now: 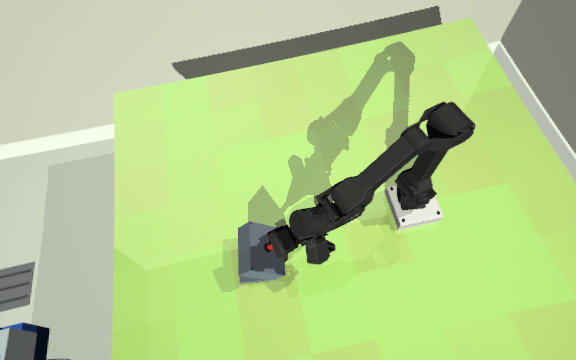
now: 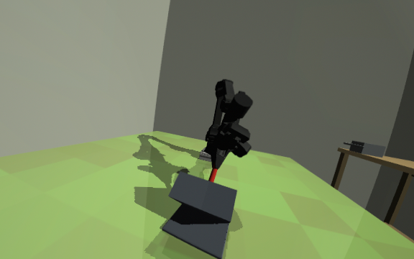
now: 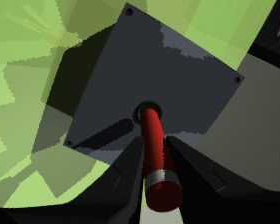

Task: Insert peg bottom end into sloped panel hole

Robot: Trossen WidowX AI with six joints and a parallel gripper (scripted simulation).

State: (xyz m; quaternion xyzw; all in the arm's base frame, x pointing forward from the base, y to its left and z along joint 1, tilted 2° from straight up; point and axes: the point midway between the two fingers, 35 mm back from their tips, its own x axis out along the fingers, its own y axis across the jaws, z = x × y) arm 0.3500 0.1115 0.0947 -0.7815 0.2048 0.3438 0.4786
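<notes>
My gripper tip is now 50 mm short of the grey sloped panel and 50 mm above it. From my gripper tip the other things lie so: red round peg: 10 mm behind, 10 mm above.
</notes>
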